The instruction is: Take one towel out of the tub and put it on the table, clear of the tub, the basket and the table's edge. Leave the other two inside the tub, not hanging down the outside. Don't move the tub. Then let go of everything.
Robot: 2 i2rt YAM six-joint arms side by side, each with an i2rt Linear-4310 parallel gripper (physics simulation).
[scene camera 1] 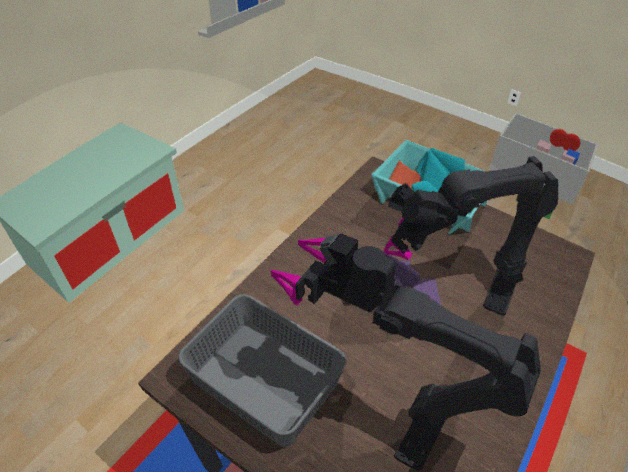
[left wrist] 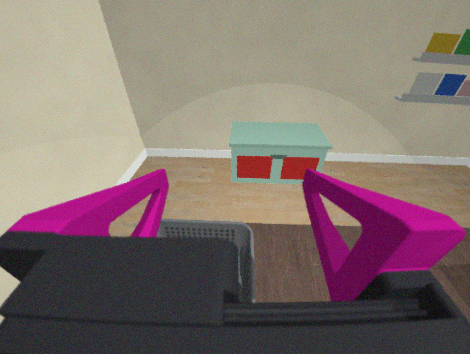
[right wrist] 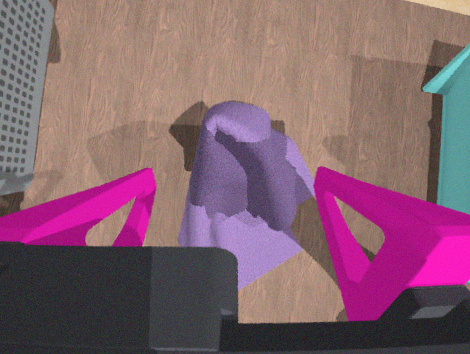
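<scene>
A purple towel (scene camera 1: 428, 291) (right wrist: 265, 257) lies crumpled on the table (scene camera 1: 548, 268) (right wrist: 125, 60), between the tub and the basket and apart from both. The turquoise tub (scene camera 1: 381, 188) (right wrist: 456, 150) stands at the table's far end. In it show an orange towel (scene camera 1: 404, 174) and a teal towel (scene camera 1: 436, 164); the right arm hides part of the tub. My right gripper (scene camera 1: 403, 238) (right wrist: 234, 176) is open and empty above the purple towel. My left gripper (scene camera 1: 286, 257) (left wrist: 235, 176) is open and empty, raised near the basket.
The grey basket (scene camera 1: 299, 341) (left wrist: 200, 230) (right wrist: 15, 100) stands at the near left of the table. The left arm passes in front of part of the purple towel in the scene view. A green cabinet (scene camera 1: 91, 177) (left wrist: 277, 135) and a grey box (scene camera 1: 538, 170) stand beyond the table.
</scene>
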